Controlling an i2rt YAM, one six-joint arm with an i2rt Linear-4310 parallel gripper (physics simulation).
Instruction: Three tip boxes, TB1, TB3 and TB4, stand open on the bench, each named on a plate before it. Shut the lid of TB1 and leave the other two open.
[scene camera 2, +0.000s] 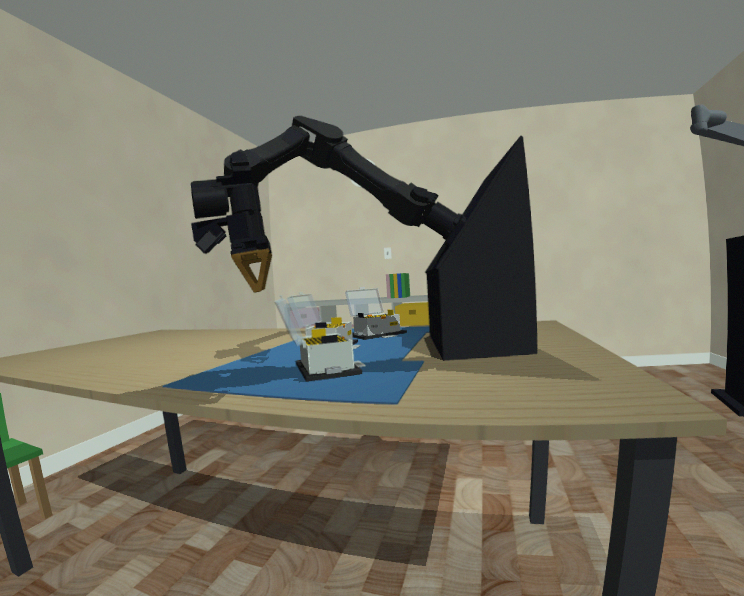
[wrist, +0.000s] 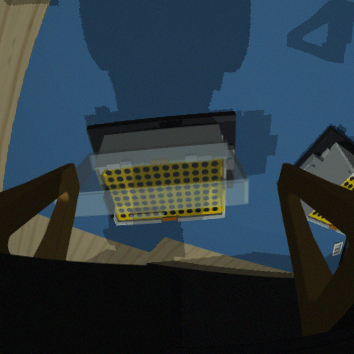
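Pixels of known places: gripper, fingertip midpoint: (scene camera 2: 259, 291) (wrist: 177, 174); arm's base, link origin: (scene camera 2: 457, 229).
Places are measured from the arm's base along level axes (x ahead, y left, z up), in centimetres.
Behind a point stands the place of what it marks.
Three tip boxes stand open on the blue mat (scene camera 2: 229, 379) {x 33.7, y 40.2, z -27.8 cm} (wrist: 45, 100) {x 18.1, y 40.7, z -27.8 cm}: a near white one (scene camera 2: 327, 360) {x 16.8, y 30.7, z -24.8 cm}, one behind it (scene camera 2: 341, 330) {x 29.4, y 7.7, z -22.9 cm} and a grey one farther back (scene camera 2: 376, 325) {x 29.7, y -11.4, z -24.2 cm}. Their clear lids (scene camera 2: 287, 319) {x 21.2, y 35.7, z -16.7 cm} (scene camera 2: 302, 310) {x 41.0, y 8.7, z -17.5 cm} (scene camera 2: 363, 302) {x 38.5, y -19.3, z -17.6 cm} stand up. In the wrist view a box with a yellow holed rack (wrist: 170, 212) {x 18.9, y 23.6, z -22.1 cm} lies between the fingers, well below them, its raised clear lid (wrist: 235, 192) {x 30.1, y 28.8, z -13.4 cm} overlapping the rack. Another box (wrist: 327, 167) {x 34.1, y 12.5, z -25.0 cm} is partly cut off at the right. The names cannot be read. My gripper (scene camera 2: 258, 289) {x 30.2, y 33.5, z -11.4 cm} (wrist: 177, 174) {x 30.2, y 33.5, z -11.4 cm} is open, empty, above the boxes.
The wooden table (scene camera 2: 509, 403) {x -15.7, y 35.3, z -28.1 cm} surrounds the mat. The black arm stand (scene camera 2: 487, 279) {x -8.1, y 8.9, z -12.0 cm} rises right of the boxes. A small marked tag (wrist: 337, 248) {x 26.3, y -12.7, z -27.6 cm} shows at the lower right of the wrist view. Books (scene camera 2: 397, 285) and a yellow drawer (scene camera 2: 411, 314) are in the background.
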